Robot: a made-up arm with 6 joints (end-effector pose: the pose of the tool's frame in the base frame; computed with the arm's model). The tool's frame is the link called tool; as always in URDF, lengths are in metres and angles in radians.
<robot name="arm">
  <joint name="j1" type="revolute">
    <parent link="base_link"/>
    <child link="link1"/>
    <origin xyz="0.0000 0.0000 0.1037" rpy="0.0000 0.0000 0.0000"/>
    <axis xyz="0 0 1"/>
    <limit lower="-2.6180" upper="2.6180" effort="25" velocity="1.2"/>
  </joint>
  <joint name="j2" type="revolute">
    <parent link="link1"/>
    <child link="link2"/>
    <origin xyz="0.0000 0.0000 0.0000" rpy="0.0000 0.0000 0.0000"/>
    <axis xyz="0.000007 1 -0.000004"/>
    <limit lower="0.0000" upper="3.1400" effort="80" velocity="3"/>
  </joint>
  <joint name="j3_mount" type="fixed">
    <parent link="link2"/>
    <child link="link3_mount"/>
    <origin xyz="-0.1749 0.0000 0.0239" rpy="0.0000 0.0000 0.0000"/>
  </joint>
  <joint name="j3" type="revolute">
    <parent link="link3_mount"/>
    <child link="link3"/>
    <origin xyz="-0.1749 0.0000 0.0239" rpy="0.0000 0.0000 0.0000"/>
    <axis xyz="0.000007 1 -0.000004"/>
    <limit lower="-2.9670" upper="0.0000" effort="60" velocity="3"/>
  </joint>
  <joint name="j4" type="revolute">
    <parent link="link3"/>
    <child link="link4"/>
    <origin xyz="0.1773 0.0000 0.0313" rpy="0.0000 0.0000 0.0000"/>
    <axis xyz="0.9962 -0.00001 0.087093"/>
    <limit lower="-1.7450" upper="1.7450" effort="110" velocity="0.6"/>
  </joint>
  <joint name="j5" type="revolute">
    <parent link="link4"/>
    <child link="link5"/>
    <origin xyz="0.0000 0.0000 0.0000" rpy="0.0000 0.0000 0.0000"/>
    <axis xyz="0.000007 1 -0.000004"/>
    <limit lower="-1.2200" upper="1.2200" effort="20" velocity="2.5"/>
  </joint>
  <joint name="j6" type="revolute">
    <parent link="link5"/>
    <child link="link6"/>
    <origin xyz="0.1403 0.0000 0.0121" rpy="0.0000 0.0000 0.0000"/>
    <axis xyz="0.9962 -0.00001 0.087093"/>
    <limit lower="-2.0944" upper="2.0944" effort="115" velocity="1.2"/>
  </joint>
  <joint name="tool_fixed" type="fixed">
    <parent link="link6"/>
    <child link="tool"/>
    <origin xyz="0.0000 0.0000 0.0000" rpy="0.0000 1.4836 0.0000"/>
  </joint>
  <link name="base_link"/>
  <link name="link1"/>
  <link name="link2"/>
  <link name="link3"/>
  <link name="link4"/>
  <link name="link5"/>
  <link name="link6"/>
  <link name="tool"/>
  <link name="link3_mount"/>
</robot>
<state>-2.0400 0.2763 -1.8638 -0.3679 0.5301 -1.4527</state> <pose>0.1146 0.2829 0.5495 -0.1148 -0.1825 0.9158 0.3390</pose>
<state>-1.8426 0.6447 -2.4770 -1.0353 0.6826 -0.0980</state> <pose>0.0126 0.3303 0.6334 0.2675 -0.0940 -0.9502 0.1290</pose>
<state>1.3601 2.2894 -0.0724 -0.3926 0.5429 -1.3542</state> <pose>0.0406 0.0563 0.1087 0.8580 0.0134 0.0000 0.5135</pose>
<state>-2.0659 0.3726 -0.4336 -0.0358 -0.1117 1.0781</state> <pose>-0.0008 -0.0027 0.3536 0.6094 0.0117 -0.3871 0.6918</pose>
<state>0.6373 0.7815 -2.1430 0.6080 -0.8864 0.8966</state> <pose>-0.1931 -0.2204 0.6633 0.0974 -0.3715 0.8031 0.4556</pose>
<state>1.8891 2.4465 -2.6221 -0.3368 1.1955 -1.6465</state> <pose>-0.1310 0.5361 0.2467 -0.9162 -0.1925 -0.1287 0.3272</pose>
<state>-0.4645 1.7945 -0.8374 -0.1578 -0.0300 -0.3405</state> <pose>0.3094 -0.1543 0.2023 -0.0166 0.9339 -0.1634 0.3176</pose>
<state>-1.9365 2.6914 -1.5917 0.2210 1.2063 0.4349</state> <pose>-0.1024 -0.3481 -0.0414 -0.8995 -0.2890 -0.2781 0.1733</pose>
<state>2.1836 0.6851 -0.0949 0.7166 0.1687 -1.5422</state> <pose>-0.0341 0.0213 0.2067 -0.8900 0.0308 0.3212 0.3221</pose>
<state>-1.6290 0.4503 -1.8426 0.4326 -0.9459 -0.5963</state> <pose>-0.0251 0.3912 0.5706 -0.1073 -0.4045 -0.7148 0.5603</pose>
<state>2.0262 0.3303 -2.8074 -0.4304 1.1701 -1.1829</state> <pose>0.2491 -0.3856 0.4757 -0.0925 0.1855 0.3067 0.9289</pose>
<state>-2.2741 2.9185 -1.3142 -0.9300 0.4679 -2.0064</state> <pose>-0.2626 -0.2307 -0.1712 -0.3126 0.9247 0.2171 0.0017</pose>
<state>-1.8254 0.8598 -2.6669 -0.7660 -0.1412 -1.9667</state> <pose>0.0942 0.3079 0.6927 -0.0490 0.2106 0.7364 0.6411</pose>
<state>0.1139 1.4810 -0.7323 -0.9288 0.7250 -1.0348</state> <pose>0.2232 -0.0498 0.2498 0.7410 -0.5809 0.3291 0.0714</pose>
